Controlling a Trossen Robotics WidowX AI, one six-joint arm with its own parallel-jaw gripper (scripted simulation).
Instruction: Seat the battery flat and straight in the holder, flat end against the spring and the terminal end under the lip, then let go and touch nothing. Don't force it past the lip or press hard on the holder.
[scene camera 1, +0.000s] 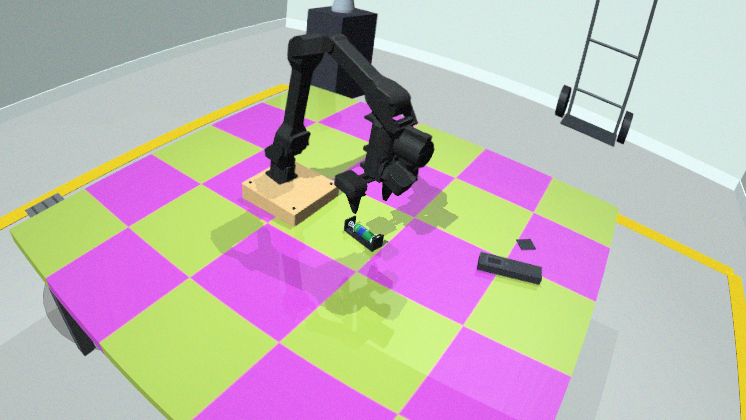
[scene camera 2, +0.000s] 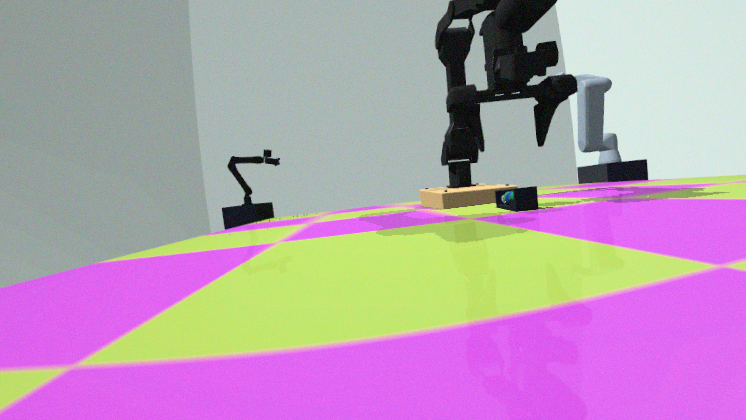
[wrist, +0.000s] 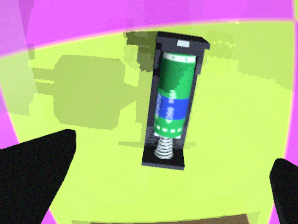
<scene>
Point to the gripper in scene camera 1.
369, 206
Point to the gripper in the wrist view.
178, 156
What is the gripper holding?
Nothing.
</scene>
